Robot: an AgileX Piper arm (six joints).
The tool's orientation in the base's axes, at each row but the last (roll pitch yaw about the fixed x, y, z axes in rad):
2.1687, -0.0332, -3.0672
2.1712, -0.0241, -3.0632
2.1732, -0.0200, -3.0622
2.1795, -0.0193, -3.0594
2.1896, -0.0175, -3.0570
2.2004, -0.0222, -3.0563
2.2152, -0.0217, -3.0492
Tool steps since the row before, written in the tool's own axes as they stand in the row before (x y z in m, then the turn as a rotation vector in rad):
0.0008, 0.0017, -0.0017, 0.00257, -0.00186, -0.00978
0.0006, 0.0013, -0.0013, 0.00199, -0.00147, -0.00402
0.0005, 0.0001, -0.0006, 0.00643, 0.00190, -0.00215
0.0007, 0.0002, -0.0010, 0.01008, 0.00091, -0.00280
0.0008, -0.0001, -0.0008, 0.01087, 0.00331, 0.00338
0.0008, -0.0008, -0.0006, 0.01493, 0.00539, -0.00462
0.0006, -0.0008, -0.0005, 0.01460, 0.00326, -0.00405
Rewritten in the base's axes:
-0.0007, -0.0005, 0.0024, -0.00175, -0.00929, 0.00405
-0.0005, -0.0004, 0.0018, -0.00163, -0.00429, 0.00111
-0.0005, -0.0005, 0.0004, -0.00630, -0.00120, 0.00291
-0.0006, -0.0008, 0.0007, -0.00985, -0.00259, 0.00254
-0.0007, -0.0008, 0.0004, -0.01121, 0.00374, 0.00093
-0.0007, -0.0010, -0.0003, -0.01467, -0.00182, 0.00741
-0.0005, -0.0009, -0.0003, -0.01431, -0.00261, 0.00535

